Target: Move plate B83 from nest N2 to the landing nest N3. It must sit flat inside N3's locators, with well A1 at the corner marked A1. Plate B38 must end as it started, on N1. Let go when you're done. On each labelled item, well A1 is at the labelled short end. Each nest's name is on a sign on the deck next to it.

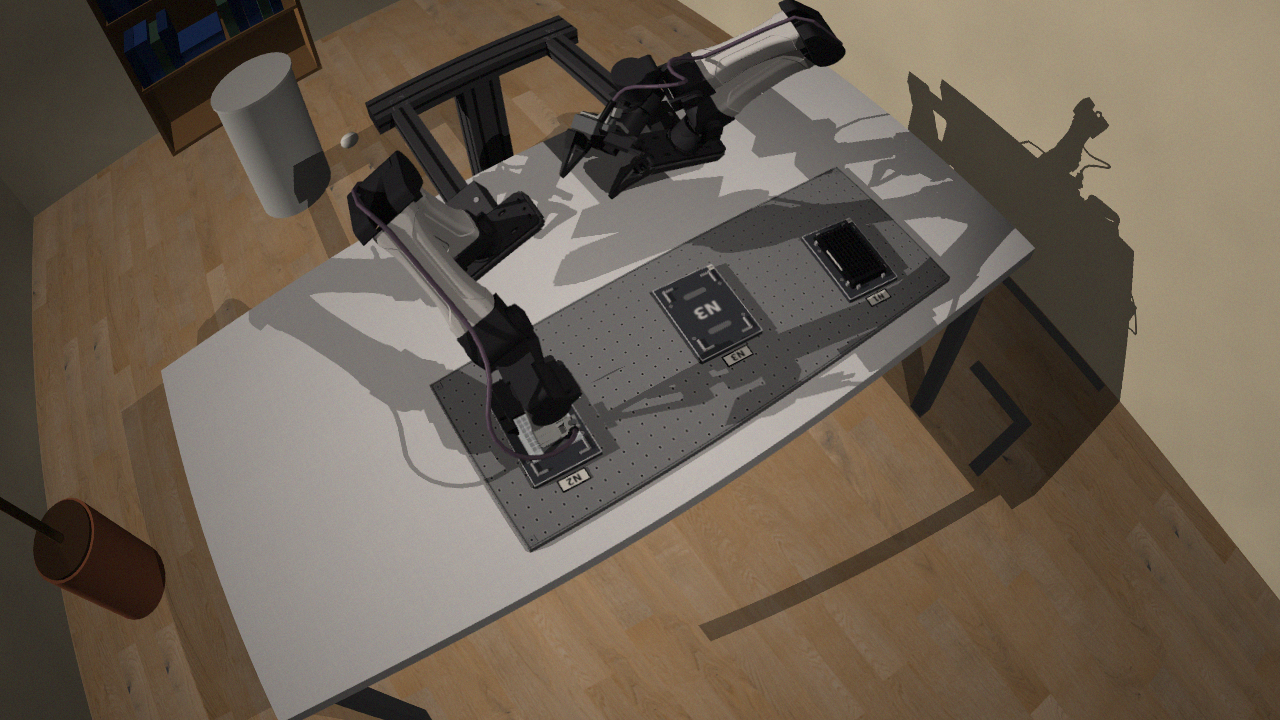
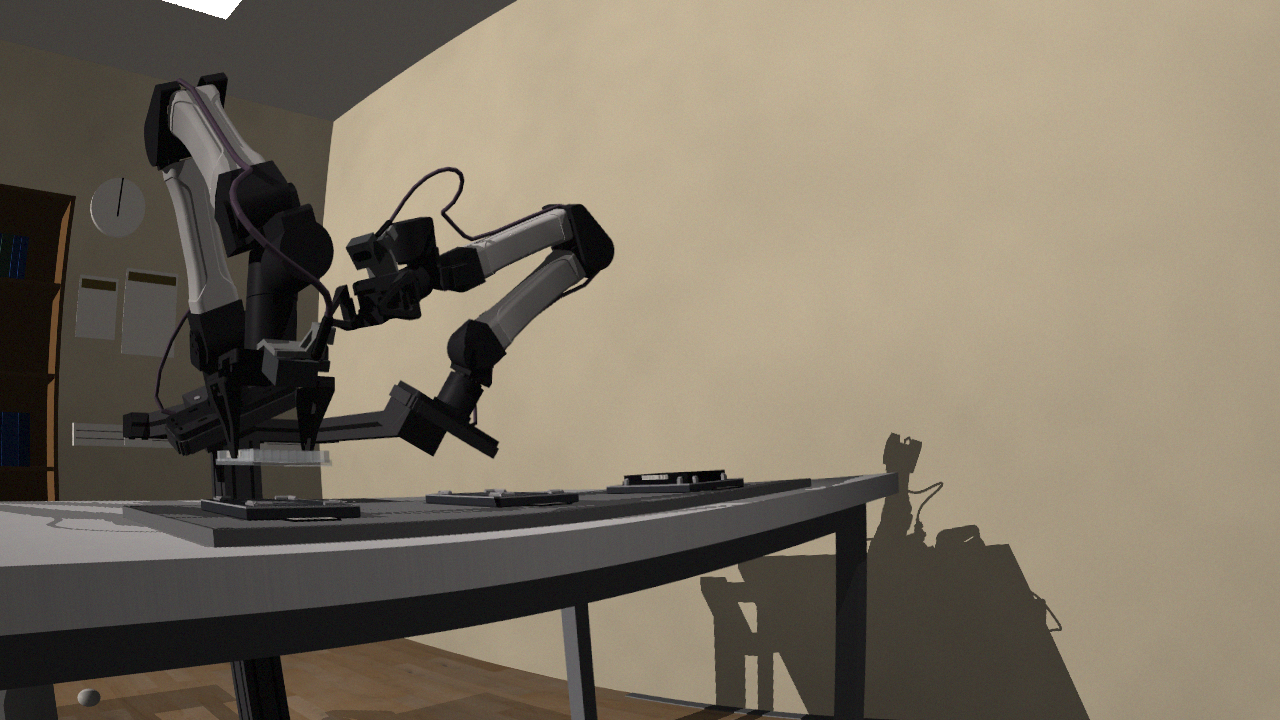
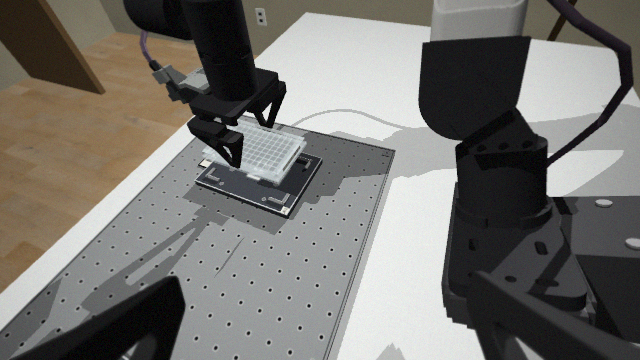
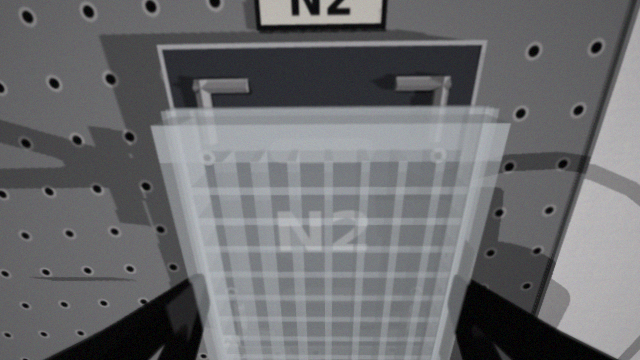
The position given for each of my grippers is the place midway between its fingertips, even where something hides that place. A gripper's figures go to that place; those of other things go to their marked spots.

Labels:
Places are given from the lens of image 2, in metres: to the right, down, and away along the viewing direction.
my left gripper [image 2: 352,315]: -0.39, -0.06, 0.98
my right gripper [image 2: 271,459]: -0.35, 0.10, 0.66
clear plate B83 [image 2: 250,457]: -0.34, 0.09, 0.60
black plate B38 [image 2: 713,475]: 0.10, 0.16, 1.12
The marked spots on the black plate B38 and the clear plate B83 are 0.69 m apart.

